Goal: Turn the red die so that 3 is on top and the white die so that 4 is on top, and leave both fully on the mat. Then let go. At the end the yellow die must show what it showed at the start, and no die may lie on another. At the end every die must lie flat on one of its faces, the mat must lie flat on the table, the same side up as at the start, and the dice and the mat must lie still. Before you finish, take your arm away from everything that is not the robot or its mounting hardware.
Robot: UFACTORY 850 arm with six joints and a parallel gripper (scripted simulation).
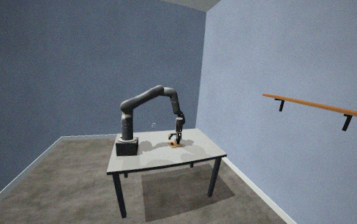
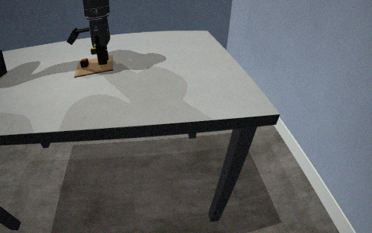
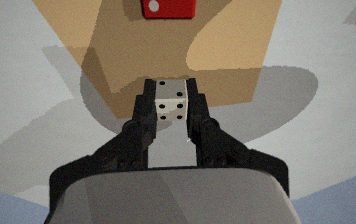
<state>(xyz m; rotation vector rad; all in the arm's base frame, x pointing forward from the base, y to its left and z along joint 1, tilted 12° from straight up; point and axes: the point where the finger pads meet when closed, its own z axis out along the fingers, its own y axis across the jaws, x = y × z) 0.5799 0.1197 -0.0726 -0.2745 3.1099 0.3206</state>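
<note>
Right now the white die is 10 mm below my hand. Round my hand: tan mat: 40 mm behind, 10 mm to the right, 30 mm below; then red die: 70 mm behind, 10 mm to the right, 10 mm below; then yellow die: 90 mm behind, 130 mm to the left, 20 mm below.
</note>
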